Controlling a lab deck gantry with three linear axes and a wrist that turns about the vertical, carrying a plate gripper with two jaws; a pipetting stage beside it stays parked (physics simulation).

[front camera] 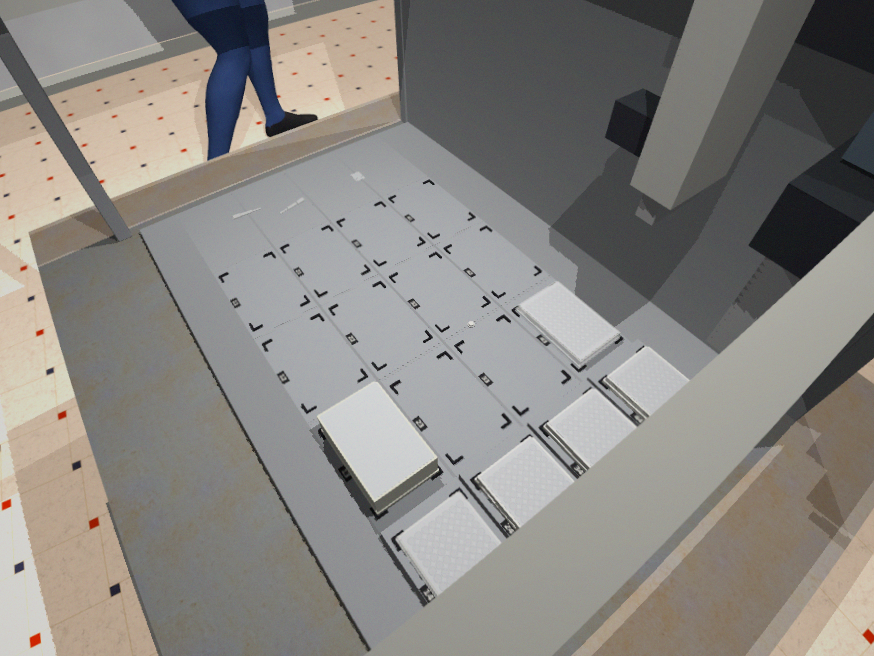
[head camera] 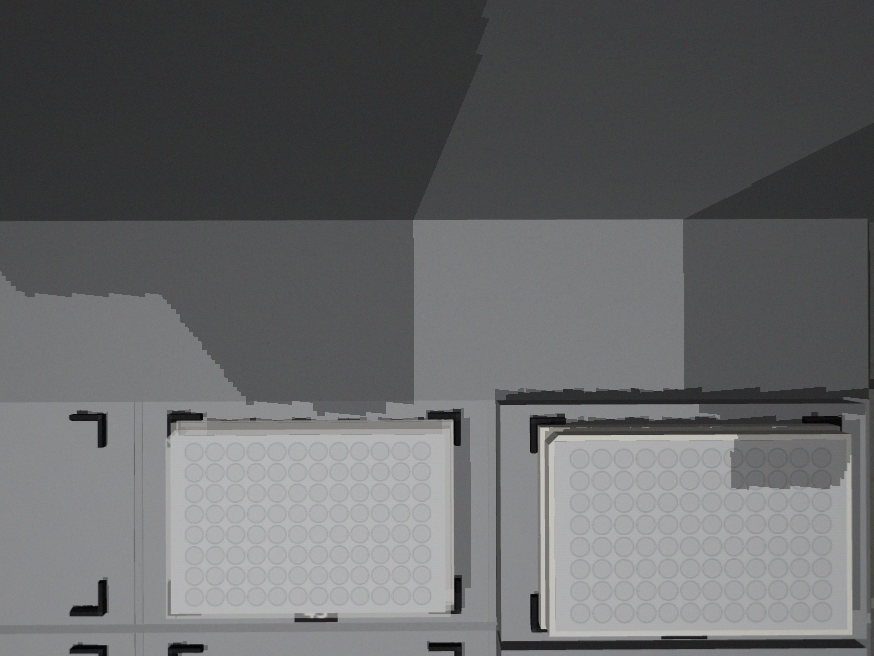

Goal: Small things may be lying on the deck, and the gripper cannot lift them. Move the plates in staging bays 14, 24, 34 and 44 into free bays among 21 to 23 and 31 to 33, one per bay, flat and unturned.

I see my gripper, a bay 22, a bay 23, a bay 32 and a bay 33.
